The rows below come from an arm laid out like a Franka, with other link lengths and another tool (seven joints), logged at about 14 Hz.
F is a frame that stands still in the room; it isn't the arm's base.
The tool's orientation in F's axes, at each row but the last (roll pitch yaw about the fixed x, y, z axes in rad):
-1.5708 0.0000 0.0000
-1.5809 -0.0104 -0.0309
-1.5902 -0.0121 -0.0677
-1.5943 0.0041 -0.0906
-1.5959 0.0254 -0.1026
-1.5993 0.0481 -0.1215
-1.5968 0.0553 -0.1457
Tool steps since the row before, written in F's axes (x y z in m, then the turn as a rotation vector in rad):
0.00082 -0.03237 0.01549 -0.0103 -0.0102 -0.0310
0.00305 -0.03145 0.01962 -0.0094 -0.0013 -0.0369
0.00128 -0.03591 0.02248 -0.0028 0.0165 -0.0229
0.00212 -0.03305 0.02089 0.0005 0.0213 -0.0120
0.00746 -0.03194 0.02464 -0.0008 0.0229 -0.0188
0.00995 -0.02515 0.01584 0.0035 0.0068 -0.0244
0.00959 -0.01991 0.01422 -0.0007 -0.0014 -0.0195
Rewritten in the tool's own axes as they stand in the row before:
0.00082 -0.01549 -0.03237 -0.0103 0.0310 -0.0102
0.00422 -0.01926 -0.03154 -0.0097 0.0368 -0.0012
0.00398 -0.02174 -0.03617 -0.0042 0.0225 0.0167
0.00502 -0.02014 -0.03321 -0.0014 0.0115 0.0215
0.01006 -0.02412 -0.03162 -0.0027 0.0183 0.0232
0.01215 -0.01576 -0.02422 0.0038 0.0240 0.0079
0.01157 -0.01440 -0.01869 0.0006 0.0195 -0.0010

